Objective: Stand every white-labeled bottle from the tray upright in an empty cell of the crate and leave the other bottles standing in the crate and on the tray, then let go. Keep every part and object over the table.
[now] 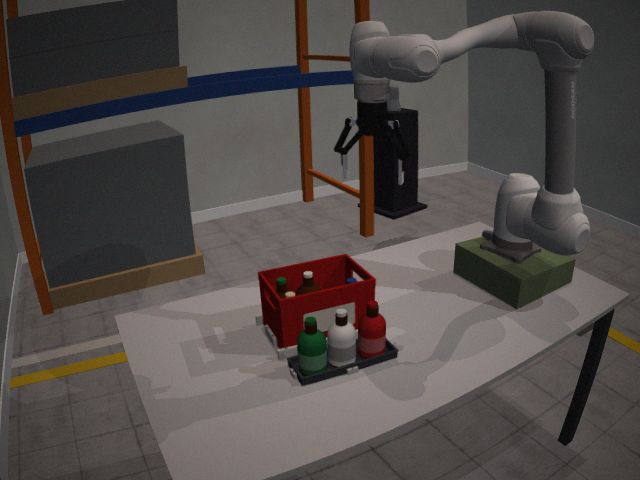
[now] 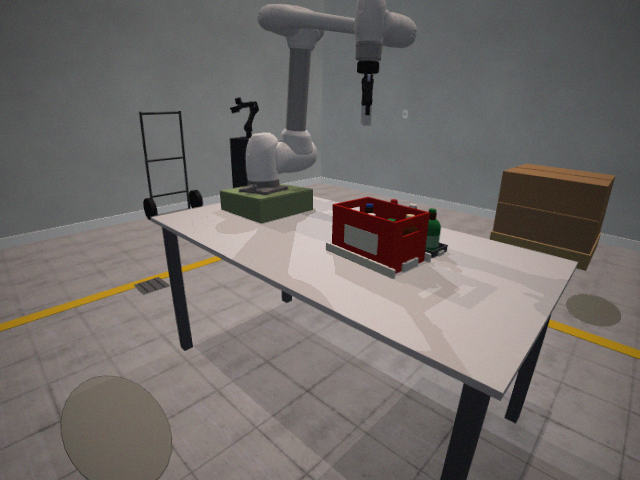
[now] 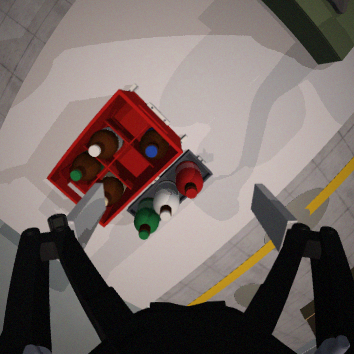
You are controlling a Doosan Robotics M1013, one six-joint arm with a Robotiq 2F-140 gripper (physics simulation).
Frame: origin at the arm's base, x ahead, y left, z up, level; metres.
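Seen in the pictures: gripper, between the fingertips: (image 1: 373, 180) (image 2: 365, 124) (image 3: 178, 196); arm's base, origin of its link: (image 1: 511, 249) (image 2: 263, 190).
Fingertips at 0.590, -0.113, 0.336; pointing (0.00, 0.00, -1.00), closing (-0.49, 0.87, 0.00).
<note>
Pixels of each thing's middle, then the offset from my fingertips to it, as dx, dy, dz. "*": a spot on its surface instead. Level surfaces: height alone.
- white bottle, middle of its body: (image 1: 341, 336) (image 3: 165, 201) (image 2: 411, 224) +0.179, +0.072, -0.358
- green bottle, middle of its body: (image 1: 311, 345) (image 3: 146, 219) (image 2: 430, 229) +0.259, +0.051, -0.358
- red bottle, middle of its body: (image 1: 372, 328) (image 3: 188, 181) +0.093, +0.096, -0.358
- red crate, middle of its body: (image 3: 137, 170) (image 1: 327, 313) (image 2: 388, 228) +0.133, -0.039, -0.353
- middle cell, a spot on its surface: (image 3: 131, 161) * +0.147, -0.065, -0.433
- corner cell, a spot on its surface: (image 3: 132, 117) * +0.029, -0.121, -0.433
- table, height of its surface: dz -0.441
The white bottle (image 1: 341, 343) (image 2: 413, 206) (image 3: 165, 197) stands mid-tray (image 1: 330, 373) (image 2: 438, 251) (image 3: 204, 167), between the green bottle (image 1: 311, 351) (image 2: 433, 232) (image 3: 146, 217) and the red bottle (image 1: 371, 333) (image 3: 188, 175). The red crate (image 1: 289, 320) (image 2: 392, 242) (image 3: 86, 136) holds brown bottles capped white (image 3: 102, 142), green (image 3: 84, 165), cream (image 3: 112, 190) and blue (image 3: 154, 142). Two cells are empty: a middle cell (image 3: 131, 161) beside the blue-capped bottle, and a corner cell (image 3: 132, 117). My gripper (image 1: 372, 173) (image 2: 366, 121) (image 3: 178, 196) is open and empty, pointing down high above the table.
Low pale strips (image 2: 356, 259) run along the crate's base. The arm stands on a green block (image 1: 511, 273) (image 2: 266, 204) (image 3: 320, 30) at one end of the table (image 1: 232, 413) (image 2: 248, 248). An orange rack post (image 1: 366, 206) stands beyond the table.
</note>
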